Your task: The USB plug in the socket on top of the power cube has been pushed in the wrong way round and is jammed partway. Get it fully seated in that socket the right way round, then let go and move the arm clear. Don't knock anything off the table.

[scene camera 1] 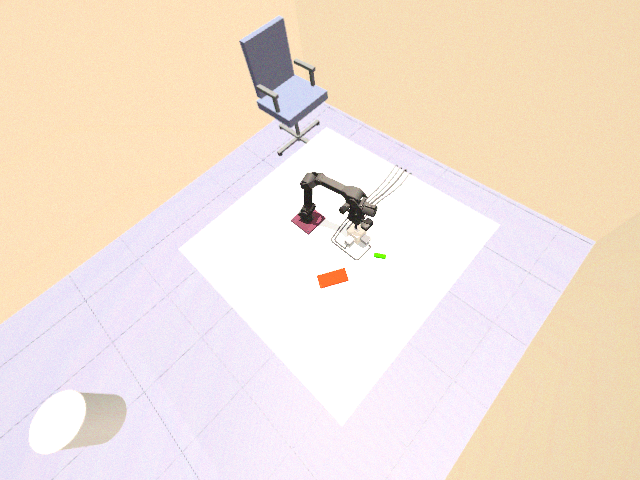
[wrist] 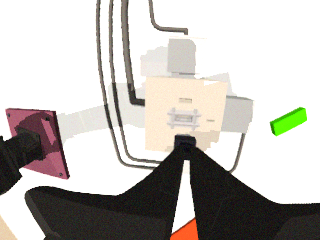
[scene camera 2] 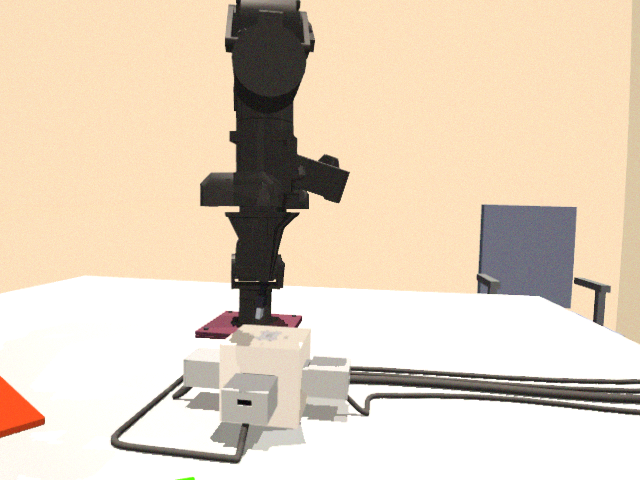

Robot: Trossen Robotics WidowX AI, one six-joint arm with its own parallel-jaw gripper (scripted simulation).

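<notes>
Gripper (scene camera 2: 264,281), holding a USB plug. Wrist view: gripper (wrist: 186,152) visible too.
</notes>
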